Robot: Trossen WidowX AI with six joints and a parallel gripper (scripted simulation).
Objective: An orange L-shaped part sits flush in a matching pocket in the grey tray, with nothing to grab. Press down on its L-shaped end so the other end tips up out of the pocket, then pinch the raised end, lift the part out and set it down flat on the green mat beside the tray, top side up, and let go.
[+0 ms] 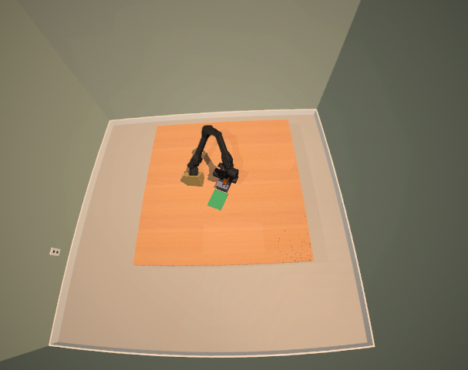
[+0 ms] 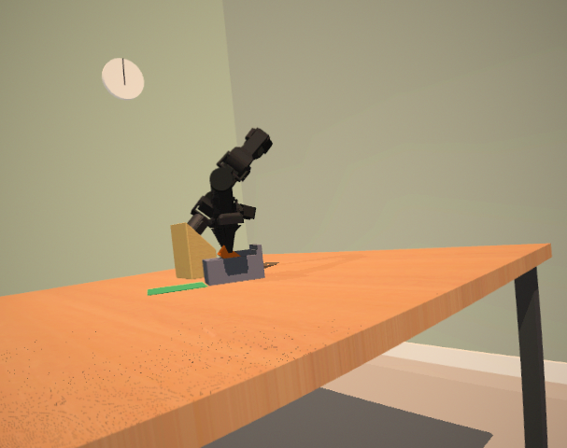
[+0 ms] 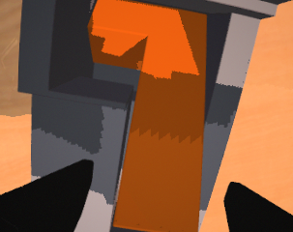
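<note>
Right now my gripper tip is 40 mm to the right of the orange L-shaped part and 40 mm above it. Round my gripper tip: green mat (80 mm behind, 120 mm to the right, 90 mm below).
</note>
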